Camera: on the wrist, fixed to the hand. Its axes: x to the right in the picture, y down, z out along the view.
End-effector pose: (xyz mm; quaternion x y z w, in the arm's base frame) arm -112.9 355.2 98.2 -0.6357 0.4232 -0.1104 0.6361
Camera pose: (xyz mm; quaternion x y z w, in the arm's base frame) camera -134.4 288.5 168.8 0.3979 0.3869 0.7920 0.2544
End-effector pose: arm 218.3 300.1 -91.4 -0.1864 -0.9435 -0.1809 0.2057
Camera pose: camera 210.5 212.9 -44.3 0.9405 -0.1176 -0.2920 0.1280
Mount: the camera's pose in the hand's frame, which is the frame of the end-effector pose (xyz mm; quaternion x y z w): 3.9 -66.3 -74.0 -0.0369 0.3211 -0.9462 0.0148
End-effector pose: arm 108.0 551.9 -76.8 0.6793 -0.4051 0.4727 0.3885
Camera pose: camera 145.5 643.1 -64.1 0.2272 0.7441 -0.1574 0.6082
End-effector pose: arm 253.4 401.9 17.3 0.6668 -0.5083 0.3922 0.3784
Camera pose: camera 308.5 480.3 43.9 0.3509 0.7304 -0.1569 0.5645
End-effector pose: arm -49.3 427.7 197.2 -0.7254 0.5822 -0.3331 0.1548
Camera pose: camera -48.8 454.3 293.0 0.4604 0.6157 0.3628 0.5266
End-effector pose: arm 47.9 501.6 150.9 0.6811 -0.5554 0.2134 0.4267
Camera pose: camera 124.8 561.2 171.4 0.4513 0.7654 -0.2024 0.4117
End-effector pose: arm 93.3 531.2 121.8 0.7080 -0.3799 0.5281 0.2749
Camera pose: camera 108.9 625.9 147.9 0.1902 0.7331 -0.0390 0.6519
